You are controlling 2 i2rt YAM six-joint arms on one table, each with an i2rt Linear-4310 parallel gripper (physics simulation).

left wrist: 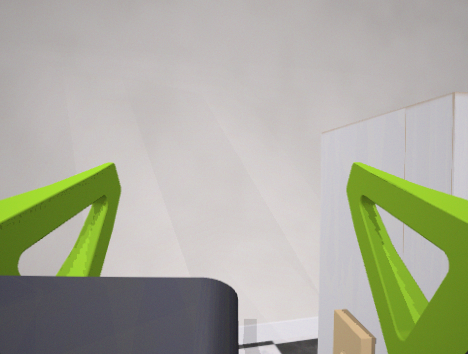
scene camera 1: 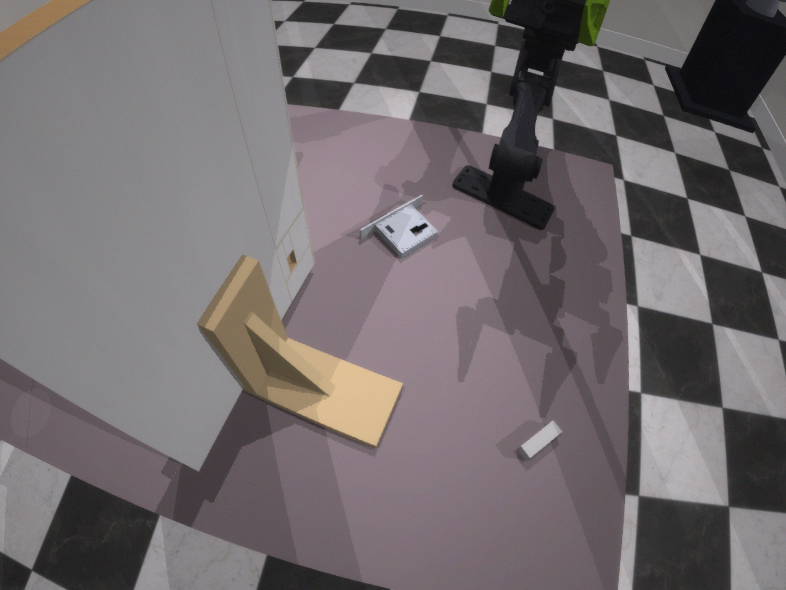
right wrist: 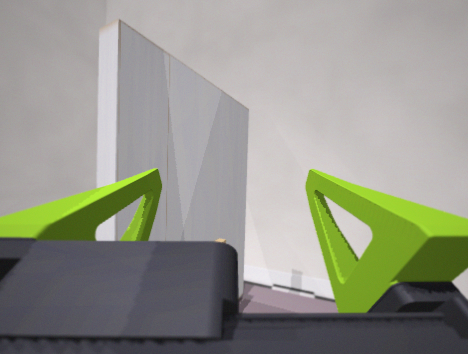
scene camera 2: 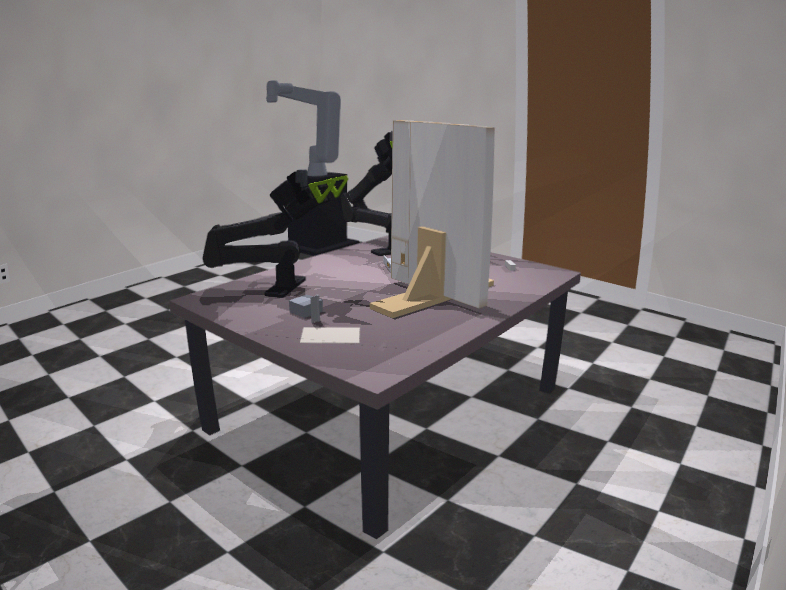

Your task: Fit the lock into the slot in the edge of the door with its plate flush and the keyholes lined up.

Note:
The left gripper is open, holding nothing. The right gripper is open and holds nothing. On the table rest a grey lock and a flat white plate. Also in view: a door and a tan wooden bracket.
The right gripper also shows in the right wrist view.

